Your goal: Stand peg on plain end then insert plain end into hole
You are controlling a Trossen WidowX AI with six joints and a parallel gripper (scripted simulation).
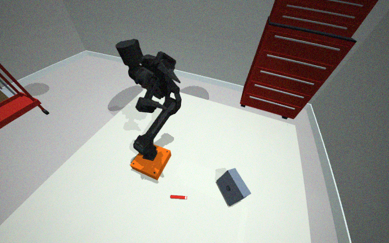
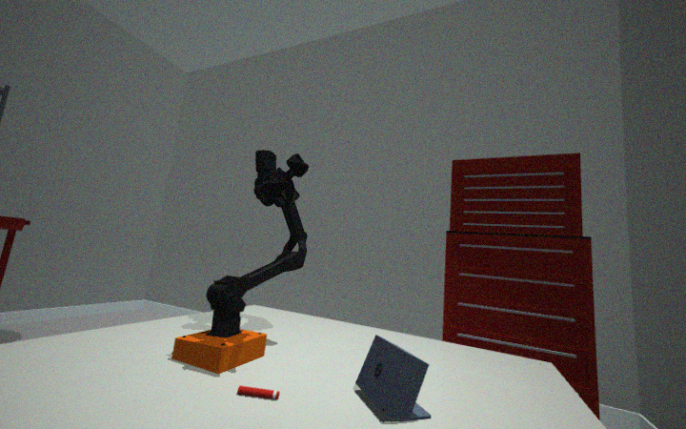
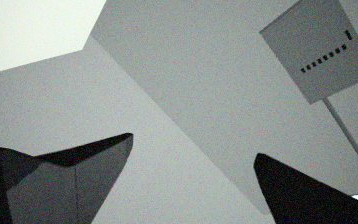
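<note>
The red peg is 60 mm ahead of my gripper tip, 140 mm to the right of it and 490 mm below it. Round my gripper tip: grey sloped panel: 280 mm ahead, 50 mm to the right, 440 mm below.
</note>
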